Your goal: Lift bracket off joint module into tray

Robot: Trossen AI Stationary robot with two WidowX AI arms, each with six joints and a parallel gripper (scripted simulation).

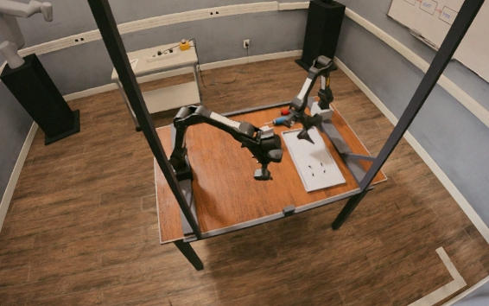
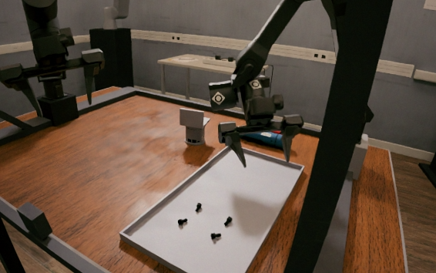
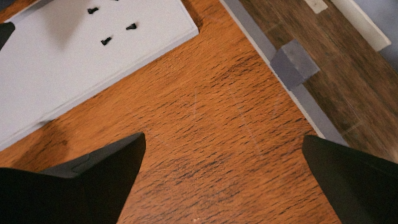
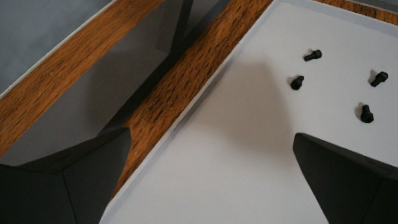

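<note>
The bracket lies 180 mm ahead of my right hand, 220 mm to the left of it and 30 mm below it. From my right hand the other things lie so: red tool (310 mm ahead, 10 mm to the right, 90 mm below); joint module (180 mm ahead, 220 mm to the left, 70 mm below); tray (60 mm behind, 50 mm to the left, 100 mm below).
</note>
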